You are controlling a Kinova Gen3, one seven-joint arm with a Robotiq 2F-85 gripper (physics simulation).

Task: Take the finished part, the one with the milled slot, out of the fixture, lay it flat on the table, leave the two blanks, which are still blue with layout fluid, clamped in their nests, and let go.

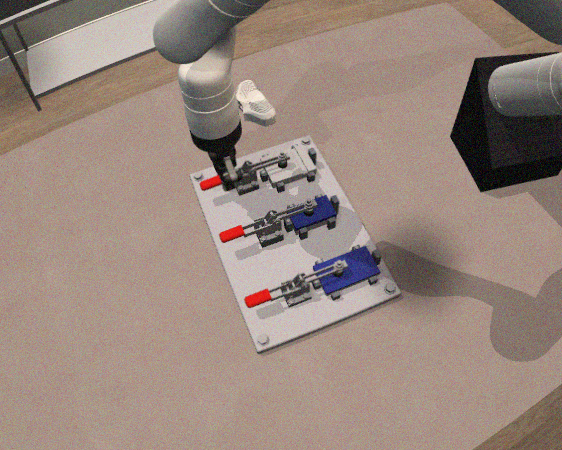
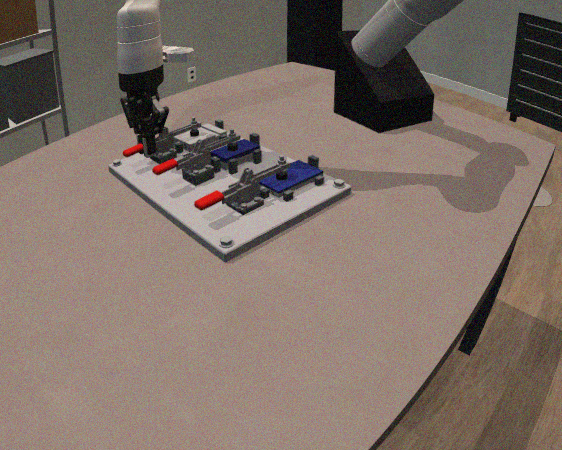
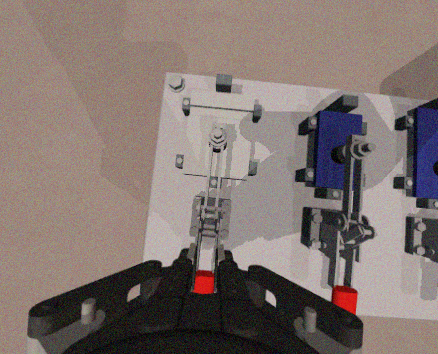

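Pixels of known places: gripper, between the fingertips: (image 1: 227, 183) (image 2: 147, 154) (image 3: 206, 254); arm's base, origin of its link: (image 1: 509, 90) (image 2: 369, 51).
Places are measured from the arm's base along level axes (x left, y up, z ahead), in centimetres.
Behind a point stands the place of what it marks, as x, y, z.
Observation:
The pale finished part (image 1: 299, 169) @[-4.5, -12.2, 37.9] (image 2: 212, 131) @[-5.9, -12.5, 36.7] (image 3: 197, 150) @[-8.2, -12.2, 41.1] sits in the end nest of the fixture plate (image 1: 300, 325) @[20.9, -14.3, 47.1] (image 2: 170, 201) @[7.9, -14.3, 53.3] (image 3: 165, 200) @[-11.0, -14.3, 46.2], with its clamp arm down and the spindle over it. My gripper (image 1: 227, 185) @[-6.0, -12.4, 50.2] (image 2: 150, 150) @[-6.0, -12.4, 50.2] (image 3: 206, 254) @[-6.0, -12.4, 50.2] points down and is shut on that clamp's lever, close to its red handle (image 1: 210, 183) @[-5.4, -10.1, 53.0] (image 2: 133, 150) @[-5.1, -10.3, 53.1] (image 3: 204, 282) @[-5.8, -10.1, 51.5]. The middle blue blank (image 1: 327, 207) @[4.7, -11.7, 36.5] (image 2: 245, 148) @[5.7, -11.7, 38.1] (image 3: 326, 132) @[3.1, -11.7, 37.8] and the far-end blue blank (image 1: 361, 270) @[16.5, -12.7, 35.7] (image 2: 306, 171) @[16.3, -12.7, 35.1] (image 3: 425, 140) @[13.7, -12.7, 36.6] lie in their nests with clamp arms down on them. The fingertips are partly hidden.
The middle clamp's red handle (image 1: 231, 233) @[5.3, -9.7, 52.4] (image 2: 165, 166) @[5.8, -9.8, 52.5] (image 3: 344, 299) @[4.7, -9.7, 51.1] is beside my gripper. The third red handle (image 1: 258, 298) @[16.3, -10.7, 51.7] (image 2: 209, 200) @[16.8, -10.8, 52.1] is farther along. A black robot base (image 1: 510, 145) @[6.8, -6.5, 2.2] (image 2: 382, 95) @[7.9, -7.9, 5.3] stands on the table (image 1: 125, 350) @[15.9, -15.8, 73.6] (image 2: 225, 350) @[33.9, -15.8, 62.6].

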